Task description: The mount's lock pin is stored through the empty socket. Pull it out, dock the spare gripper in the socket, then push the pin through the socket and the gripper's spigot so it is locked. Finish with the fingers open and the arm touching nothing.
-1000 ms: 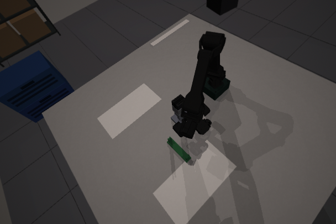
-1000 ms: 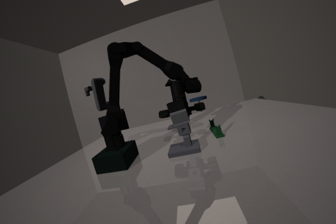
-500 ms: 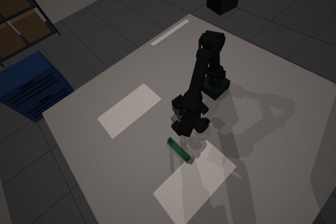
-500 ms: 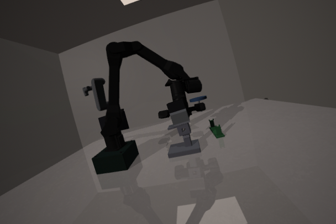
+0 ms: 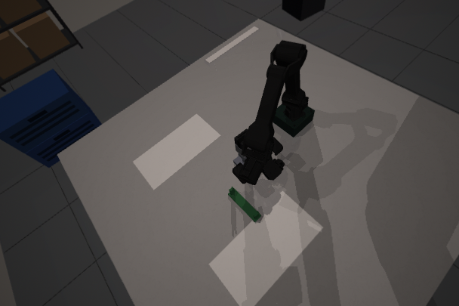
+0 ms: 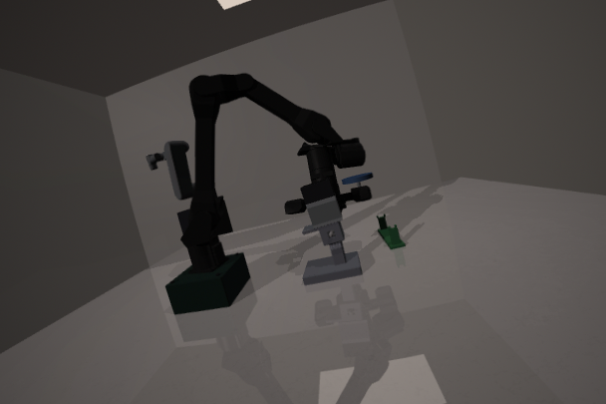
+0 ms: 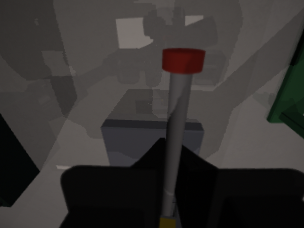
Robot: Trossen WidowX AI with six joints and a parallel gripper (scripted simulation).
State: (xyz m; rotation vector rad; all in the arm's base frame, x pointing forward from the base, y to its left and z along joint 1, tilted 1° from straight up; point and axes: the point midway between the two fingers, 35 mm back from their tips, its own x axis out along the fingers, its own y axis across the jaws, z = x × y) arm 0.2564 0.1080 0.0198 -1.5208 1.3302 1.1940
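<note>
Right now my gripper tip is 50 mm to the left of the grey mount and 10 mm below it. Round my gripper tip: green stand: 110 mm ahead, 90 mm to the left, 20 mm below; then spare gripper: 80 mm above, 50 mm to the right, 10 mm ahead.
</note>
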